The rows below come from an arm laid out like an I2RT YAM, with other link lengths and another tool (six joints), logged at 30 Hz.
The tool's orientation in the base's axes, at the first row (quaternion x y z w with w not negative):
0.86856 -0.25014 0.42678 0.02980
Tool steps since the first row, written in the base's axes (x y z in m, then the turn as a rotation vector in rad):
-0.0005 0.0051 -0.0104 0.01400 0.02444 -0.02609
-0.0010 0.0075 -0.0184 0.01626 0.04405 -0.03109
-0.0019 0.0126 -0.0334 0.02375 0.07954 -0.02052
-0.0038 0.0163 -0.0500 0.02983 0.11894 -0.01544
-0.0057 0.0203 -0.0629 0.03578 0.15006 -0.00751
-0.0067 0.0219 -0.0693 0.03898 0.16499 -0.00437
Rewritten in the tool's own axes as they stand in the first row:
-0.0102 -0.0025 0.0049 -0.02258 -0.02356 0.02023
-0.0175 -0.0031 0.0089 -0.03323 -0.04091 0.01984
-0.0314 -0.0047 0.0165 -0.03593 -0.07705 0.00916
-0.0464 -0.0044 0.0246 -0.04510 -0.11507 -0.00009
-0.0588 -0.0049 0.0303 -0.04880 -0.14626 -0.00905
-0.0648 -0.0048 0.0333 -0.05090 -0.16127 -0.01268

